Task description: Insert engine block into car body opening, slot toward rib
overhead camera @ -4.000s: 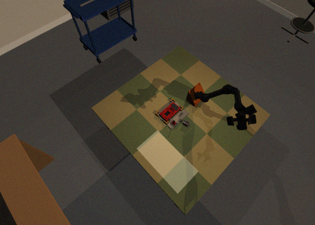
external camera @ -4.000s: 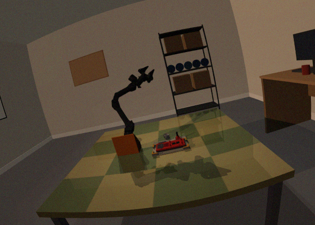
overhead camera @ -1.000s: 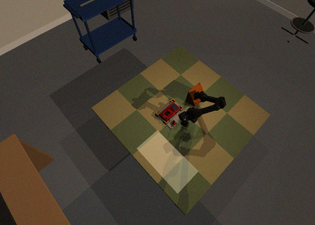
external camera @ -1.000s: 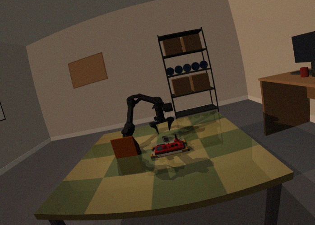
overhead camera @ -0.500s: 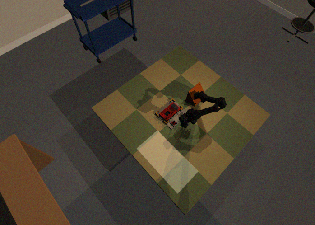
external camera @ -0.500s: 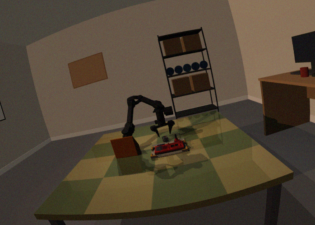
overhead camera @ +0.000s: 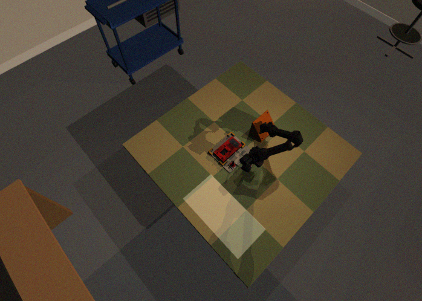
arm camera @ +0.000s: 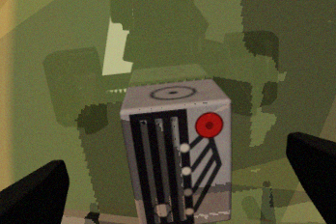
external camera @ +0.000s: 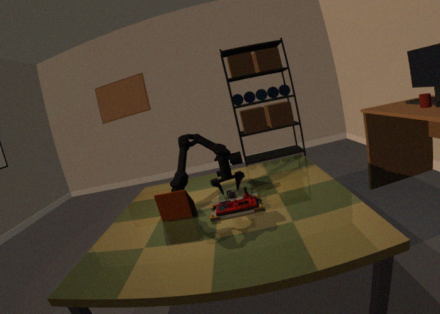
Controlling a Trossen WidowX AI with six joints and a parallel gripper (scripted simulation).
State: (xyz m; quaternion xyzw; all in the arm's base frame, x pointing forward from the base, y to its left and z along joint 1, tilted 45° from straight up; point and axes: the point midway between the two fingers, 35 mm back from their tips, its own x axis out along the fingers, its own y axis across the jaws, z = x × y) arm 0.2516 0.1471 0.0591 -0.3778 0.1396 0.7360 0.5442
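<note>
The grey engine block is 10 mm below my gripper tip. Round my gripper tip: pale base plate (50 mm ahead, 170 mm to the right, 10 mm below).
</note>
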